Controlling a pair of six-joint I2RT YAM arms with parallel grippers.
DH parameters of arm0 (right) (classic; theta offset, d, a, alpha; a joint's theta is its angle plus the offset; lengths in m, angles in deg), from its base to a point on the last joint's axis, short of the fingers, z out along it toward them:
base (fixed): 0 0 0 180
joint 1: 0 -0.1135 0.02 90
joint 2: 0 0 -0.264 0
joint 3: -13.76 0 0.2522 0
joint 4: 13.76 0 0.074 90
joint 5: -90 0 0 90
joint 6: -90 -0.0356 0 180
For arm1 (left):
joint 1: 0 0.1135 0.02 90
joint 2: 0 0 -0.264 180
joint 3: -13.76 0 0.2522 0
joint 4: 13.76 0 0.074 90
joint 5: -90 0 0 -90
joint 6: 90 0.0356 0 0
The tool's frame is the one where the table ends.
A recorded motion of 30 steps. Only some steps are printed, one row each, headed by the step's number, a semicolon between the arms.
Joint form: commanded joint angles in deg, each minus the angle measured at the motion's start. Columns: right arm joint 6, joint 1, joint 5, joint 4, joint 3, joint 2; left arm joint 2, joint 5, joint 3, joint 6, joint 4, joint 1.
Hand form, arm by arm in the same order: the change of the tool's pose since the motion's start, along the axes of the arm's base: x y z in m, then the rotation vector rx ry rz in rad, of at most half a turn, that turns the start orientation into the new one. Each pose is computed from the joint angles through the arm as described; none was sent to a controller.
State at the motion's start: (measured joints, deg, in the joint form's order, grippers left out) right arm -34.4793 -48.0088 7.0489 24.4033 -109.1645 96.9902; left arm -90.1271 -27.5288 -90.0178 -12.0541 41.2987 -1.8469
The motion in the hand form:
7: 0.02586 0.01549 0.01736 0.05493 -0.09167 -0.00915; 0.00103 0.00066 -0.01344 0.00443 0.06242 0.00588
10: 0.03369 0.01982 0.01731 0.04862 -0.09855 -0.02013; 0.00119 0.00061 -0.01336 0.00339 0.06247 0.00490
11: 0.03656 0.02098 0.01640 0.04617 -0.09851 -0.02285; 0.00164 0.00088 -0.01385 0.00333 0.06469 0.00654
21: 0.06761 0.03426 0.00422 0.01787 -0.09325 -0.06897; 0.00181 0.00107 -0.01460 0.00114 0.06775 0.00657
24: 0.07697 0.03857 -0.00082 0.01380 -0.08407 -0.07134; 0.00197 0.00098 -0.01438 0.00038 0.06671 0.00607
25: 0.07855 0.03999 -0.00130 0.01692 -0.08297 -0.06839; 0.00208 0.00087 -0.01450 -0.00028 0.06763 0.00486
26: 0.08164 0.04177 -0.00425 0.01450 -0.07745 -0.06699; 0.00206 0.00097 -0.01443 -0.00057 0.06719 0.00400
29: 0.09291 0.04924 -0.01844 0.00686 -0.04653 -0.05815; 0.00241 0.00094 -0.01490 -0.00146 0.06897 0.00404
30: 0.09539 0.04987 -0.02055 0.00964 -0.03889 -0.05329; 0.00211 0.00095 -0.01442 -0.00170 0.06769 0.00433
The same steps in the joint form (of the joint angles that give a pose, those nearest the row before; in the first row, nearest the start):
7: 1.84 1.26 0.44 -2.26 -10.90 7.51; -0.75 0.28 1.25 -0.07 1.55 0.09
10: 2.31 1.60 0.07 -1.46 -13.93 9.80; -0.79 0.20 1.19 -0.08 1.56 0.09
11: 2.40 1.77 0.07 -1.29 -14.66 10.47; -0.90 0.23 1.16 -0.12 1.59 0.13
21: 3.02 3.34 -1.17 1.05 -23.42 18.28; -0.95 0.11 1.25 -0.20 1.59 0.18
24: 2.84 3.79 -0.82 1.87 -26.30 20.85; -0.98 0.07 1.20 -0.22 1.55 0.17
25: 2.71 3.82 -0.59 1.96 -27.11 21.47; -1.02 0.00 1.17 -0.21 1.59 0.15
26: 2.61 3.94 -0.38 2.11 -27.73 22.26; -1.01 -0.07 1.16 -0.16 1.60 0.18
29: 1.81 4.31 0.64 2.23 -29.11 24.98; -1.10 -0.10 1.16 -0.21 1.59 0.18
30: 1.48 4.50 1.18 2.23 -29.47 25.49; -1.03 -0.10 1.15 -0.23 1.59 0.18

